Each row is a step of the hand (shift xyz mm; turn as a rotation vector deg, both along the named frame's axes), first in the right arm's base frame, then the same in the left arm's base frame.
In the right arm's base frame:
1: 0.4 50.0 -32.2 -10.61 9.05 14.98
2: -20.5 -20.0 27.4 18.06 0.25 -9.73
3: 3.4 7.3 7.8 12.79 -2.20 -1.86
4: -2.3 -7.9 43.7 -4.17 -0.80 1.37
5: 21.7 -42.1 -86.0 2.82 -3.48 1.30
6: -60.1 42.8 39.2 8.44 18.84 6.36
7: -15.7 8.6 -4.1 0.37 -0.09 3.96
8: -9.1 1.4 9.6 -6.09 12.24 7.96
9: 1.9 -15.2 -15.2 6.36 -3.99 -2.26
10: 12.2 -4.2 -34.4 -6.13 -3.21 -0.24
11: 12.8 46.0 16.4 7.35 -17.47 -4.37
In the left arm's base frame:
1: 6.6 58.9 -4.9 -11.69 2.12 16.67
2: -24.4 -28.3 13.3 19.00 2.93 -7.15
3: 2.9 2.5 10.5 12.78 -2.34 -1.75
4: -7.5 -26.9 34.6 -4.33 -0.93 0.53
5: 28.7 0.4 -93.9 2.47 -3.95 -0.28
6: -61.7 25.6 50.2 8.69 12.86 15.03
7: -14.7 11.0 -0.7 -0.07 -1.94 3.47
8: -10.0 -2.3 8.5 -6.26 7.73 12.30
9: 2.7 -6.6 -20.4 6.35 -3.10 -3.40
10: 15.7 10.9 -31.4 -6.23 -2.12 -2.16
11: 13.4 31.8 36.9 6.84 -14.12 -11.50

